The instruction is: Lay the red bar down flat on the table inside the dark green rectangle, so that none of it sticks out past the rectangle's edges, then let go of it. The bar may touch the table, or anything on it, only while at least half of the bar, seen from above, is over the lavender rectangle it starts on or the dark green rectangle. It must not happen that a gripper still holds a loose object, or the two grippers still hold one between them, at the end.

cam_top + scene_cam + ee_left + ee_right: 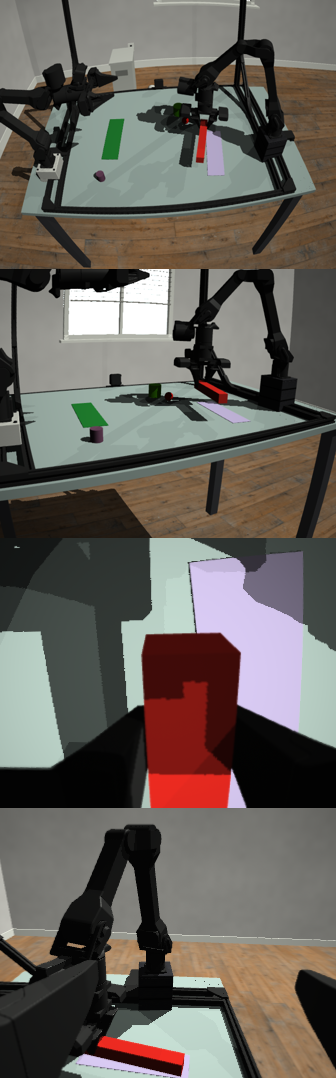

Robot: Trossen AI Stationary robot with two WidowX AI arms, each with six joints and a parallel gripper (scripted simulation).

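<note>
The red bar lies 70 mm ahead of my left hand, 30 mm below it and 20 mm to the right of it. The rest, counted from my left hand: bright green cylinder (190 mm behind, 80 mm to the right, 80 mm below); then dark red ball (120 mm behind, 90 mm below, 60 mm to the right); then lavender rectangle (100 mm below, 70 mm ahead, 40 mm to the left).
The red bar is 32 cm to the left of my right hand, 32 cm below it and 6 cm behind it. Also, from my right hand: purple cylinder 38 cm below, 9 cm to the right, 3 cm ahead; dark green rectangle 39 cm below, 20 cm behind, 4 cm to the right; dark red ball 38 cm below, 28 cm to the left, 25 cm behind.
</note>
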